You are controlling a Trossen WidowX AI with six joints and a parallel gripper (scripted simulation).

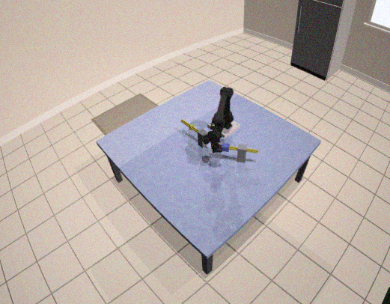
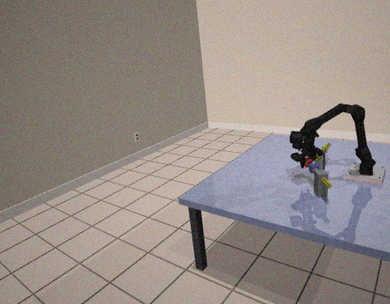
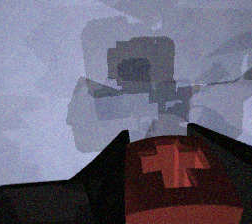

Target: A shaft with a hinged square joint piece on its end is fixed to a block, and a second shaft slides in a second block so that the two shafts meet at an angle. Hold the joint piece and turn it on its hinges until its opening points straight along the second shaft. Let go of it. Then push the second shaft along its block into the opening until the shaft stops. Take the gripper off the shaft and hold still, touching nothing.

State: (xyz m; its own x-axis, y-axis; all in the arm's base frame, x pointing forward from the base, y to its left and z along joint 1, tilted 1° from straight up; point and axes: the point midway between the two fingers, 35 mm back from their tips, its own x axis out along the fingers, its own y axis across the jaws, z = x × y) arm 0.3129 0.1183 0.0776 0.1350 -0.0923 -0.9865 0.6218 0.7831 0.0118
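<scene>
Now: gripper tip 2 cm past the red joint piece, 1 cm to the right of it and 4 cm below it.
</scene>
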